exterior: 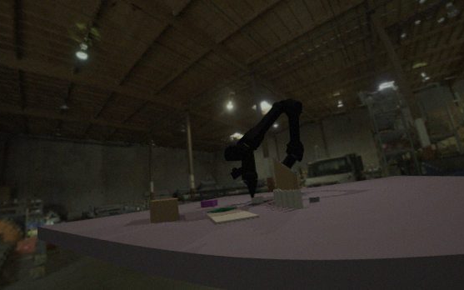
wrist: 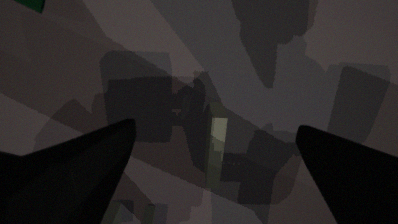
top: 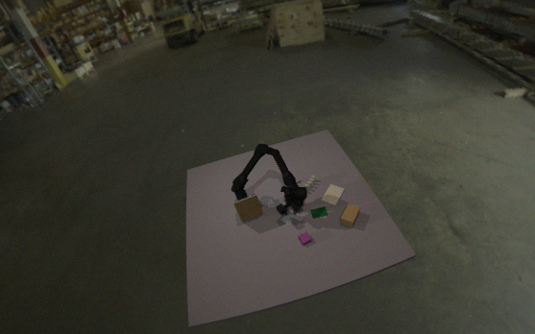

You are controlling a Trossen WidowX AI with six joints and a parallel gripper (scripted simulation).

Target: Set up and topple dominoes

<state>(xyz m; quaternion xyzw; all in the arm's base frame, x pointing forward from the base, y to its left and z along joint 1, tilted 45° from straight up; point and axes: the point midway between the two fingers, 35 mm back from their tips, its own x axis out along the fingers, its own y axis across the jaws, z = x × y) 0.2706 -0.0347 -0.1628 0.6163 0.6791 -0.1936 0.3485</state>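
Right now my gripper tip is 10 mm past the magenta block, 210 mm to the left of it and 10 mm above it. From my gripper tip the other things lie so: small dark piece 150 mm ahead, 240 mm to the left, 20 mm below; then cream flat tile 300 mm ahead, 10 mm to the left, 20 mm below; then green flat tile 150 mm ahead, 70 mm to the right, 30 mm below.
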